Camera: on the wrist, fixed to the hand. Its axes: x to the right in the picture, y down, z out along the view.
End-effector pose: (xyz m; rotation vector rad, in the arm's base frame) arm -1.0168 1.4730 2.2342 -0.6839 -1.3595 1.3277
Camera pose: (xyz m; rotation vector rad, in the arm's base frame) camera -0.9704 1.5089 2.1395 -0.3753 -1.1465 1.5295
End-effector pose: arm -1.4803 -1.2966 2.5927 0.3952 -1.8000 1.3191
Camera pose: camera -1.5011 -1.2002 2.5409 0.6675 -1.6097 1.6211
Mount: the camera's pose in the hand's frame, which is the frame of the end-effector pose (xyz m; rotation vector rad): -0.0067 0.0844 -0.0724 0.3530 -0.0727 -0.0323
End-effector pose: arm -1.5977 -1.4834 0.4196 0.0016 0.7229 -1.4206
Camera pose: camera -1.5551 -1.4316 0.3307 0.2128 0.4070 -1.5555
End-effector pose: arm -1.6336 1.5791 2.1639 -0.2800 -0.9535 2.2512
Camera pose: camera -1.6395 1.5721 2.0529 -0.0256 -0.5749 2.3619
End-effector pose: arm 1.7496 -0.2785 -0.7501 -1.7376 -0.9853 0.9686
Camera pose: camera 1.8300 -0.3316 -0.8060 -1.3976 -0.8271 1.1171
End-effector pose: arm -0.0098 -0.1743 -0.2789 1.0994 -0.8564 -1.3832
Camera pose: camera 0.0850 -0.1711 -0.2204 1.3402 -1.1715 -1.3356
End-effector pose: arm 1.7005 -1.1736 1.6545 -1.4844 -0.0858 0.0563
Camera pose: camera 1.7018 -1.2388 1.5642 -1.1280 -0.1508 0.0944
